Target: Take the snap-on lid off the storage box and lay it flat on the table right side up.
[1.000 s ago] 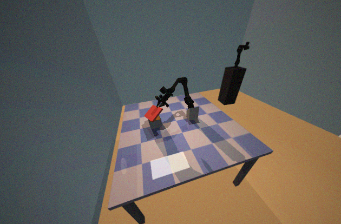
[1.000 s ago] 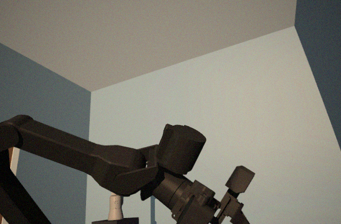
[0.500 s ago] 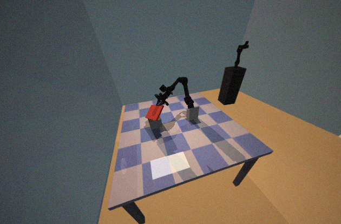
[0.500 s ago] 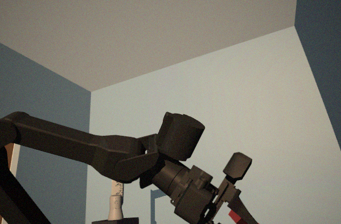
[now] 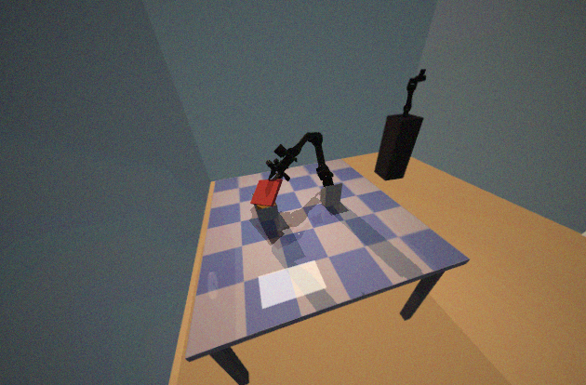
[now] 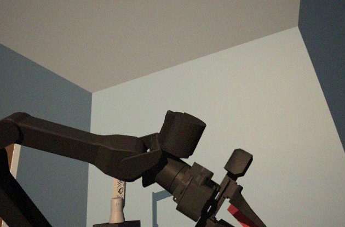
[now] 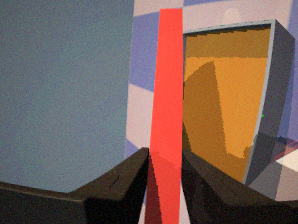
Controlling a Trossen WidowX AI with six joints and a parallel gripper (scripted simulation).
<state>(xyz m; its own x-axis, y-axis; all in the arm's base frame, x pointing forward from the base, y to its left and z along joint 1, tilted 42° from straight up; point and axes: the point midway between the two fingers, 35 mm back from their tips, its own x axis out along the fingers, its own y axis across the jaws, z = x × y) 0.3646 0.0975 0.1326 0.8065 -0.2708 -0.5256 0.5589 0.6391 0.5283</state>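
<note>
Now: gripper tip 40 mm short of the red lid, 60 mm to the right of it and 40 mm above it. Also, from my gripper tip: grey storage box 60 mm ahead, 10 mm to the left, 190 mm below.
</note>
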